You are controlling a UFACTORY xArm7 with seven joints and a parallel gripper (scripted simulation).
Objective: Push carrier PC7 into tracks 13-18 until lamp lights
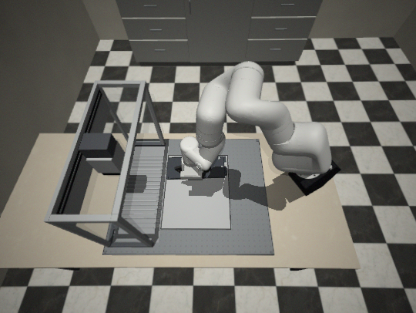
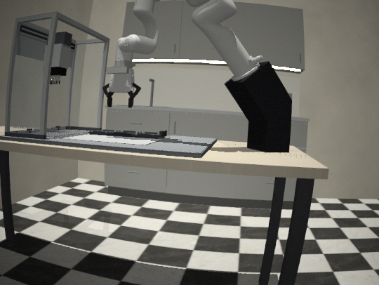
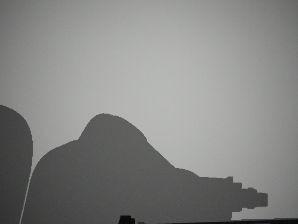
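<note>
Right now the carrier PC7 is 30 mm ahead of my hand, 100 mm to the right of it and 110 mm below it. Round my hand: pipette head (310 mm ahead, 130 mm to the left, 220 mm above).
</note>
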